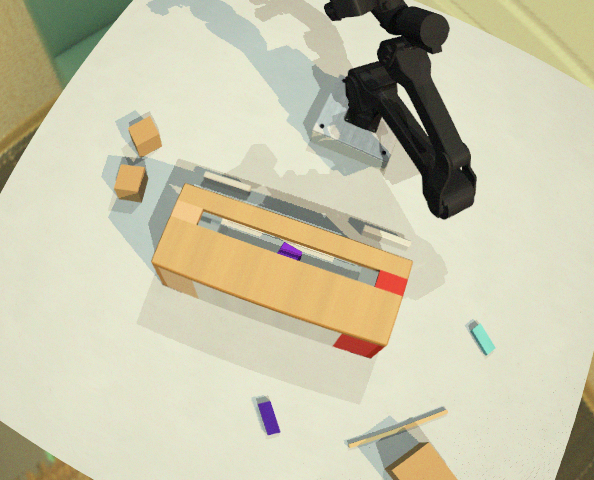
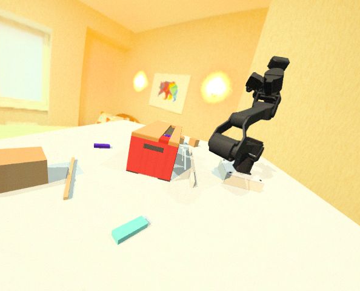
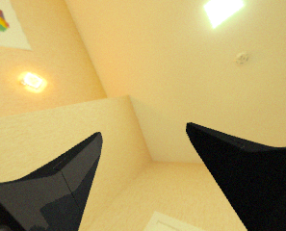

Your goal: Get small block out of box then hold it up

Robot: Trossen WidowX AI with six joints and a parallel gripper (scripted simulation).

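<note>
Now: gripper tip 400 mm above the purple block, 340 mm short of it and 90 mm to the right of it. From my gripper tip the other things lie so: purple bar (590 mm ahead, 480 mm below, 160 mm to the left); then teal bar (480 mm to the left, 480 mm below, 330 mm ahead); then wooden stick (540 mm ahead, 480 mm below, 380 mm to the left).
</note>
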